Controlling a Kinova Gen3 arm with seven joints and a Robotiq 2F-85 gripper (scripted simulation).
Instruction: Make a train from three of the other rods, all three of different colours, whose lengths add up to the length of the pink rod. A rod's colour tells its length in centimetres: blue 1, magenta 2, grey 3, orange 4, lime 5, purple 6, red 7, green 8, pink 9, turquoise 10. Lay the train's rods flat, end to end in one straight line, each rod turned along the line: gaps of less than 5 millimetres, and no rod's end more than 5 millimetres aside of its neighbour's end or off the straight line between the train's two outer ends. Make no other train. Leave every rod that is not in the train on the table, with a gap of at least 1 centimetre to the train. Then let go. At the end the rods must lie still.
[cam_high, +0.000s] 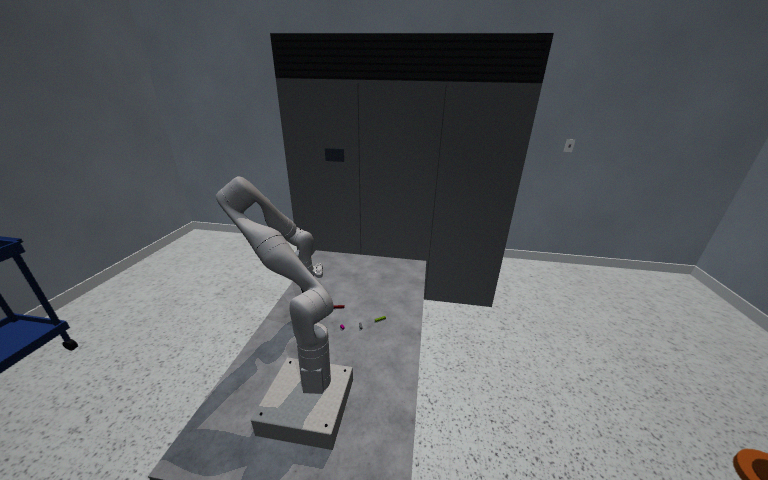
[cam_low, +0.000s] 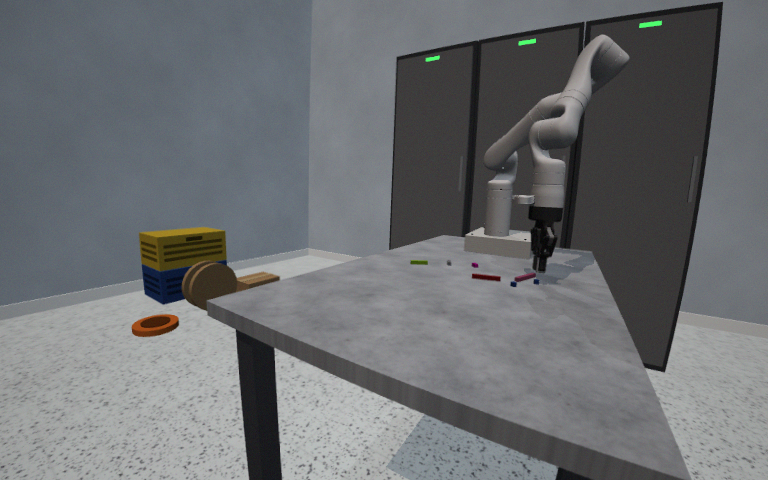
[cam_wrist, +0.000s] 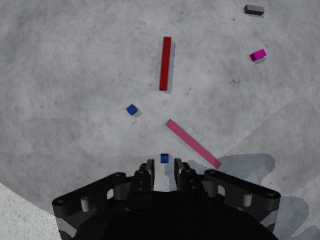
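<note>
Right now the pink rod is 30 mm behind my hand, 30 mm to the right of it and 50 mm below it. Round my hand: magenta rod 110 mm behind, 170 mm to the right, 50 mm below; red rod 20 mm ahead, 120 mm to the right, 50 mm below; grey rod 100 mm behind, 240 mm to the right, 50 mm below.
</note>
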